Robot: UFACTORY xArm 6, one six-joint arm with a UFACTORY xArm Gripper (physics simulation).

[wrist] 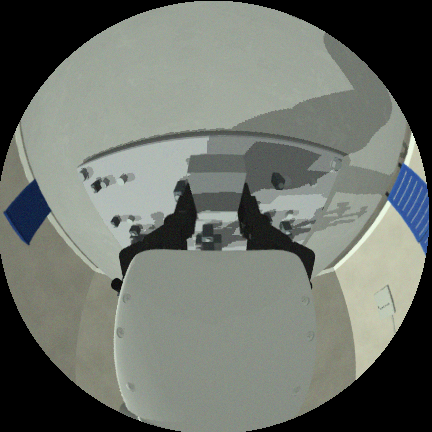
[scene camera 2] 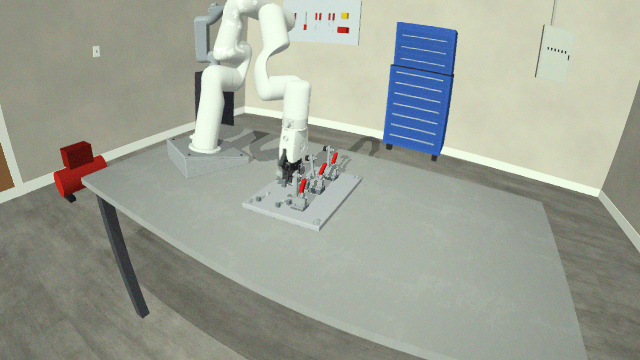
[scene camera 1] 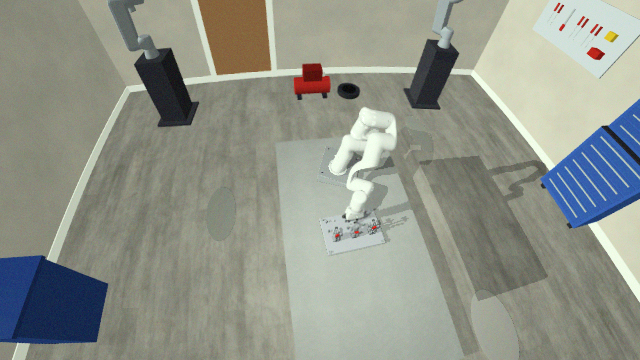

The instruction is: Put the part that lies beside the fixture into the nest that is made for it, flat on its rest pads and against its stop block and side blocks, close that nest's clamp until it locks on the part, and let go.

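Places are measured from the arm's base along level axes (x back, y left, z down), in metres.
Where they show: gripper, fingertip midpoint: (wrist: 216, 194) (scene camera 2: 291, 178) (scene camera 1: 351, 219); arm's base at its link origin: (scene camera 2: 204, 148) (scene camera 1: 337, 167).
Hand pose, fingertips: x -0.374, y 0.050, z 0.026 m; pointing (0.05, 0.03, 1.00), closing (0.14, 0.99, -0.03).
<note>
Things, the pixels of their top centre, and the offset from my fingertips. "spot": a spot on its surface instead. Level surfaces: height alone.
- part at its top centre: (wrist: 217, 207) (scene camera 2: 289, 168) dx +0.008, dy -0.001, dz -0.031 m
- fixture plate at its top centre: (wrist: 207, 227) (scene camera 2: 307, 188) (scene camera 1: 352, 230) dx -0.064, dy -0.003, dz +0.015 m
- middle clamp at a spot on its surface: (scene camera 2: 316, 186) spot: dx -0.099, dy -0.008, dz -0.006 m
- dark block at its top centre: (wrist: 280, 184) dx +0.022, dy +0.061, dz -0.002 m
- table at its surface level: dz +0.030 m
The part (wrist: 218, 178), a grey stepped block, is held between the fingertips of my gripper (scene camera 2: 288, 183) (wrist: 216, 194), which is shut on it. In scene camera 1 the part is hidden by the arm. The fixture plate (scene camera 1: 352, 247) (scene camera 2: 320, 217) (wrist: 155, 162) lies under the gripper. The part is over the middle nest region, in front of the middle clamp (scene camera 1: 356, 232) (scene camera 2: 316, 186) (wrist: 208, 239); whether it touches the pads cannot be told. A dark block (wrist: 277, 181) stands right of it. The clamps have upright arms and red handles (scene camera 2: 302, 186).
Two other clamps stand on the plate, one (scene camera 1: 337, 234) (scene camera 2: 299, 201) at one side and one (scene camera 1: 374, 227) (scene camera 2: 331, 171) at the other. Small pegs (wrist: 96, 185) stand on the plate's left. The arm's base block (scene camera 2: 187, 162) is behind on the table (scene camera 2: 425, 260).
</note>
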